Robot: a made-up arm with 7 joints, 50 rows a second.
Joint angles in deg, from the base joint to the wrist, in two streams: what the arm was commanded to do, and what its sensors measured. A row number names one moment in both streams.
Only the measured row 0 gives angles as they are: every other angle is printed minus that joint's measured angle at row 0.
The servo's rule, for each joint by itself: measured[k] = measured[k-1] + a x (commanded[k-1-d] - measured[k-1]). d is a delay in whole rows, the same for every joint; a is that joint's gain. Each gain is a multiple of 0.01, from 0.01 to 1. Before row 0 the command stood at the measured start. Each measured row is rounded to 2 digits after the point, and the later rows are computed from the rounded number. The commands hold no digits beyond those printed.
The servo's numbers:
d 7
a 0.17 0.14 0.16 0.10 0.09 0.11 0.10
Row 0, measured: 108.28 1.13 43.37 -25.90 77.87 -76.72 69.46
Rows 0 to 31, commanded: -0.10 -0.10 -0.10 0.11 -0.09 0.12 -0.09; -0.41 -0.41 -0.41 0.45 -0.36 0.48 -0.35; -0.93 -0.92 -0.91 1.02 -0.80 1.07 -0.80; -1.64 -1.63 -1.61 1.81 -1.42 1.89 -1.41; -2.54 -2.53 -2.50 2.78 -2.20 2.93 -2.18; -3.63 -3.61 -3.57 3.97 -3.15 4.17 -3.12; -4.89 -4.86 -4.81 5.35 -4.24 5.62 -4.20; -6.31 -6.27 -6.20 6.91 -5.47 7.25 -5.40; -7.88 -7.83 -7.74 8.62 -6.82 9.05 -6.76; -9.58 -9.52 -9.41 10.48 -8.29 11.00 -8.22; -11.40 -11.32 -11.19 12.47 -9.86 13.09 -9.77; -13.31 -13.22 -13.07 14.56 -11.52 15.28 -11.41; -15.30 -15.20 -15.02 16.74 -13.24 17.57 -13.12; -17.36 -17.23 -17.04 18.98 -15.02 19.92 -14.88; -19.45 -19.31 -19.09 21.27 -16.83 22.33 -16.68; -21.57 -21.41 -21.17 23.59 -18.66 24.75 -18.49; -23.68 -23.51 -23.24 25.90 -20.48 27.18 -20.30; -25.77 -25.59 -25.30 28.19 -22.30 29.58 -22.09; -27.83 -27.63 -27.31 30.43 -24.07 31.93 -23.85; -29.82 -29.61 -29.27 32.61 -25.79 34.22 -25.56; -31.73 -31.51 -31.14 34.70 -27.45 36.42 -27.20; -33.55 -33.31 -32.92 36.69 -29.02 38.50 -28.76; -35.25 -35.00 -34.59 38.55 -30.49 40.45 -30.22; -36.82 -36.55 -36.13 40.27 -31.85 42.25 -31.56; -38.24 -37.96 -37.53 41.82 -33.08 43.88 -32.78; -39.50 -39.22 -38.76 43.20 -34.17 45.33 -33.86; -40.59 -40.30 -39.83 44.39 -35.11 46.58 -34.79; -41.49 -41.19 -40.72 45.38 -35.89 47.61 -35.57; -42.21 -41.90 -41.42 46.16 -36.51 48.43 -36.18; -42.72 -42.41 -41.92 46.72 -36.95 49.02 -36.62; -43.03 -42.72 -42.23 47.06 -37.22 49.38 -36.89; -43.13 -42.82 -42.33 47.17 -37.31 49.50 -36.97
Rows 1 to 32, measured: 0.00 0.00 0.00 0.00 0.00 0.00 0.00; 0.00 0.00 0.00 0.00 0.00 0.00 0.00; 0.00 0.00 0.00 0.00 0.00 0.00 0.00; 0.00 0.00 0.00 0.00 0.00 0.00 0.00; 0.00 0.00 0.00 0.00 0.00 0.00 0.00; 0.00 0.00 0.00 0.00 0.00 0.00 0.00; 0.00 0.00 0.00 0.00 0.00 0.00 0.00; -0.02 -0.01 -0.02 0.01 -0.01 0.01 -0.01; -0.09 -0.07 -0.08 0.05 -0.04 0.06 -0.04; -0.23 -0.19 -0.21 0.15 -0.11 0.17 -0.12; -0.47 -0.39 -0.43 0.32 -0.23 0.36 -0.25; -0.82 -0.69 -0.76 0.57 -0.41 0.64 -0.44; -1.30 -1.10 -1.21 0.91 -0.66 1.03 -0.71; -1.91 -1.63 -1.79 1.35 -0.98 1.53 -1.06; -2.66 -2.28 -2.50 1.91 -1.38 2.16 -1.49; -3.55 -3.06 -3.34 2.58 -1.87 2.92 -2.02; -4.58 -3.96 -4.31 3.37 -2.45 3.81 -2.64; -5.74 -4.99 -5.41 4.28 -3.12 4.83 -3.35; -7.03 -6.14 -6.64 5.31 -3.88 5.98 -4.16; -8.44 -7.41 -7.98 6.45 -4.72 7.25 -5.06; -9.96 -8.78 -9.43 7.70 -5.65 8.64 -6.04; -11.57 -10.25 -10.98 9.06 -6.66 10.15 -7.10; -13.27 -11.81 -12.61 10.51 -7.74 11.76 -8.24; -15.04 -13.45 -14.31 12.05 -8.89 13.46 -9.45; -16.86 -15.15 -16.07 13.66 -10.10 15.23 -10.71; -18.72 -16.90 -17.87 15.34 -11.36 17.07 -12.02; -20.61 -18.68 -19.69 17.07 -12.66 18.96 -13.37; -22.50 -20.48 -21.52 18.83 -13.99 20.88 -14.75; -24.38 -22.28 -23.34 20.62 -15.34 22.82 -16.15; -26.23 -24.06 -25.14 22.41 -16.70 24.76 -17.56; -28.03 -25.81 -26.90 24.20 -18.06 26.68 -18.96; -29.77 -27.51 -28.60 25.96 -19.41 28.57 -20.34
